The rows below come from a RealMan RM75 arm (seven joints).
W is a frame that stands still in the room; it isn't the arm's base.
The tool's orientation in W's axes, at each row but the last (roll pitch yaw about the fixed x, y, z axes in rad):
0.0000, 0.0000, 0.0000
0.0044, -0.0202, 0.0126
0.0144, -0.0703, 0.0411
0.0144, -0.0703, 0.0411
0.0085, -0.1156, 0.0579
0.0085, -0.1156, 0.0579
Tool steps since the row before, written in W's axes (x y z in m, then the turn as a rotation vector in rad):
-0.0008, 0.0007, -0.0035, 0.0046, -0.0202, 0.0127
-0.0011, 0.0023, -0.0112, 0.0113, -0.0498, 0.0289
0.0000, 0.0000, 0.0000, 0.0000, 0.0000, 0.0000
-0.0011, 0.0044, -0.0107, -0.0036, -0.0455, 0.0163
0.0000, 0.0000, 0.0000, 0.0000, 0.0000, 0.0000
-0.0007, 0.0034, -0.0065, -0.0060, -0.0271, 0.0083
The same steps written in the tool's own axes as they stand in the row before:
-0.0008, 0.0007, -0.0035, 0.0046, -0.0202, 0.0127
-0.0013, 0.0023, -0.0112, 0.0113, -0.0498, 0.0289
0.0000, 0.0000, 0.0000, 0.0000, 0.0000, 0.0000
-0.0017, 0.0043, -0.0107, -0.0043, -0.0451, 0.0173
0.0000, 0.0000, 0.0000, 0.0000, 0.0000, 0.0000
-0.0012, 0.0034, -0.0064, -0.0066, -0.0266, 0.0093

